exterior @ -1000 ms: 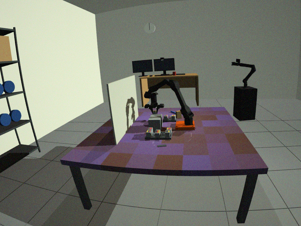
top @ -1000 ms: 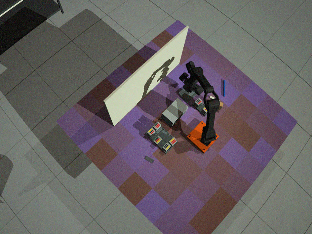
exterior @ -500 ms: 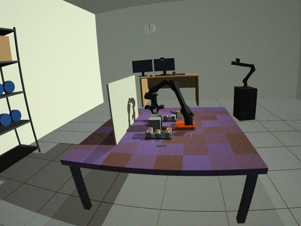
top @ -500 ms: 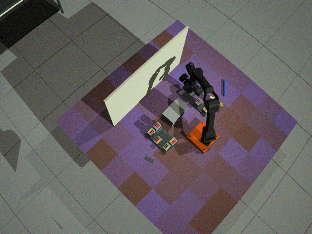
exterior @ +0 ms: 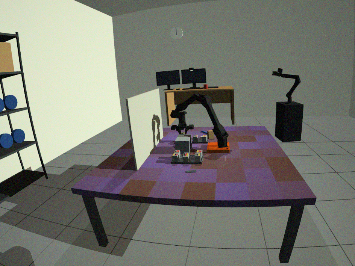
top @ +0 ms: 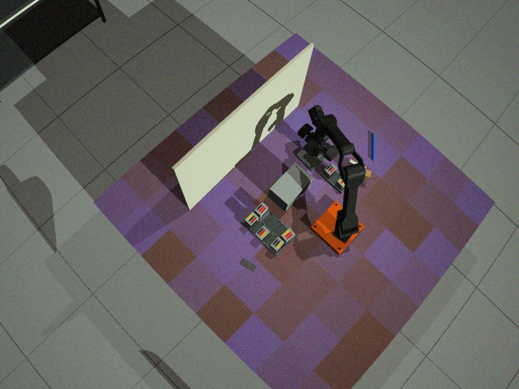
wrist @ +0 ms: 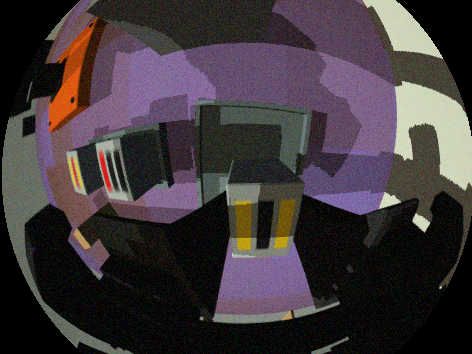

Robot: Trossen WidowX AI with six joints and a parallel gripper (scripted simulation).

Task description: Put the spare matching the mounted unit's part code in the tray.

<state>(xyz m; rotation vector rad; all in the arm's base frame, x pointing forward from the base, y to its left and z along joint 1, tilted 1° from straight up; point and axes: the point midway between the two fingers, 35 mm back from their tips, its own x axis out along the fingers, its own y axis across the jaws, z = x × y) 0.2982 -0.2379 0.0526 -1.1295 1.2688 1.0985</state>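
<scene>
Now: gripper tip 30 mm above the dark grey tray. The rest, counted from my gripper tip: grey spare (20 mm above); then mounted unit (10 mm behind, 220 mm to the left, 10 mm above); then tan block (240 mm behind, 30 mm to the right).
</scene>
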